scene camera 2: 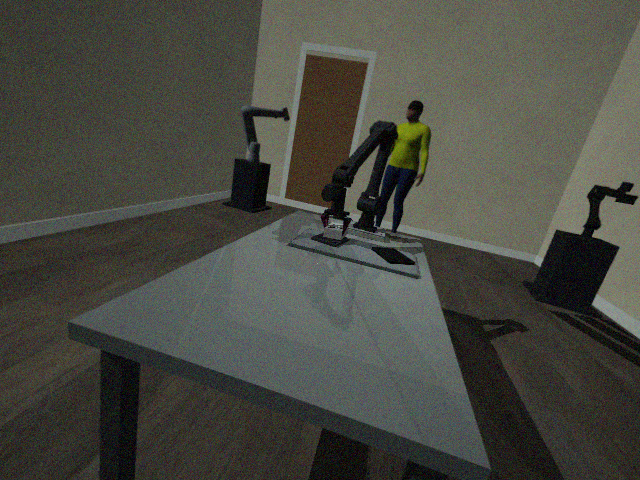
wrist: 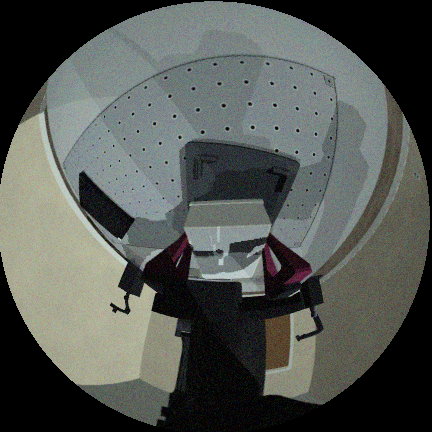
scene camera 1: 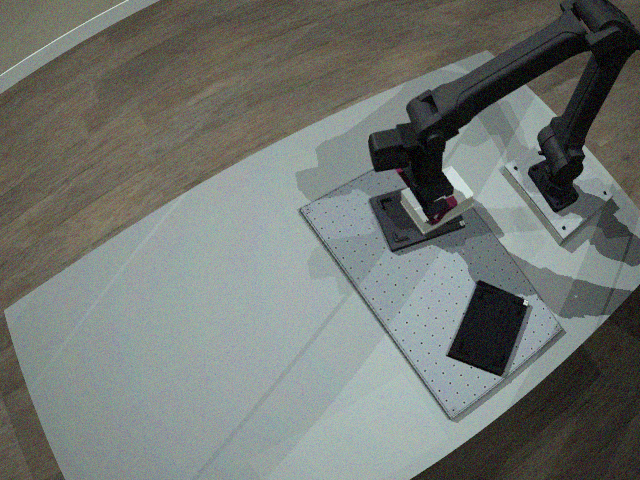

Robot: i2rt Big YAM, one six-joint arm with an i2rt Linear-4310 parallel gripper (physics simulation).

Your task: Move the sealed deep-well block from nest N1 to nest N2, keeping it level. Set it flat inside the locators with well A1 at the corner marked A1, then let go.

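Frame: origin at the arm's base, x ahead, y left, z up, level; millimetres.
Seen in the pictures: gripper, fingertip midpoint: [scene camera 2: 334,232] [wrist: 227,230] [scene camera 1: 424,206]; arm's base, link origin: [scene camera 2: 364,228] [scene camera 1: 552,186].
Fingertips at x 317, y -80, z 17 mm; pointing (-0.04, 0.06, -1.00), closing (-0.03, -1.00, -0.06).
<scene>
Offsets run from my fingertips to a thing's top centre. Level surfaces: height alone.
The white deep-well block @(33 mm back, 1 mm right, 29 mm up) [scene camera 1: 460,183] [scene camera 2: 333,231] [wrist: 227,215] is between the fingers of my gripper [scene camera 1: 426,193] [scene camera 2: 336,223] [wrist: 227,230], which is shut on it. The block looks about level. It appears raised over a dark nest plate @(7 mm ahead, 7 mm right, 18 mm down) [scene camera 1: 385,219] [scene camera 2: 321,239] [wrist: 225,175]; the size of the gap is unclear. Two corner locators of this plate show in the wrist view, beyond the block. A second dark nest @(1 mm ahead, 276 mm left, 18 mm down) [scene camera 1: 488,328] [scene camera 2: 392,255] [wrist: 102,205] lies apart from it, turned at another angle. Nest labels and well A1 are not readable. The block hides part of the plate under it.
Both nests sit on a perforated board @(31 mm ahead, 119 mm left, 35 mm down) [scene camera 1: 361,258] [wrist: 225,90] on the table @(48 mm down) [scene camera 1: 180,310] [scene camera 2: 258,330]. The arm's base plate [scene camera 1: 563,227] stands beside the board. A person in a yellow top [scene camera 2: 408,147] stands behind the table. Two other arms stand on dark pedestals [scene camera 2: 250,183] [scene camera 2: 576,268].
</scene>
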